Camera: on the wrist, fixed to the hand. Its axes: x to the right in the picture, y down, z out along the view.
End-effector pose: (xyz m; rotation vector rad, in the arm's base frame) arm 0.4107 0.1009 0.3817 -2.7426 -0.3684 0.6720
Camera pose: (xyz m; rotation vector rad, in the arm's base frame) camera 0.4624 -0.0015 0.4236 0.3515 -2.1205 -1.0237
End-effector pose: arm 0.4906 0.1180 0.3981 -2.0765 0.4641 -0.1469
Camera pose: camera 0.4386 0.0122 0.3663 0.1469 2.1502 2.2030
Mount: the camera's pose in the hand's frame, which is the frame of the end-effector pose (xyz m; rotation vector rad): -0.0047 0.0895 -0.0829 -0.3917 -0.8300 2.8712
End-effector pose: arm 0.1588 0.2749 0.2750 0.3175 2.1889 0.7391
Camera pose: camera 0.0983 0.3108 0.3748 2.6902 -0.6594 1.4764
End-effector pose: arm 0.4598 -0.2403 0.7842 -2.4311 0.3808 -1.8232
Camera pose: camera 0.3661 -0.3186 0.7849 -0.2442 2.0035 0.5656
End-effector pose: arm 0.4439 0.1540 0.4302 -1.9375 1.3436 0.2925
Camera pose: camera 0.3451 0.0853 0.4506 -1.3292 -1.9471 -1.9572
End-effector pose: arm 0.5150 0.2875 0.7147 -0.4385 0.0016 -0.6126
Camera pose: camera 0.5502 0.3224 0.6031 -0.5680 -0.0347 2.4331
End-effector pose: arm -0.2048 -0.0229 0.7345 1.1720 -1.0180 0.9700
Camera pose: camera -0.2827 0.0706 0.7442 0.8800 1.8395 -1.0285
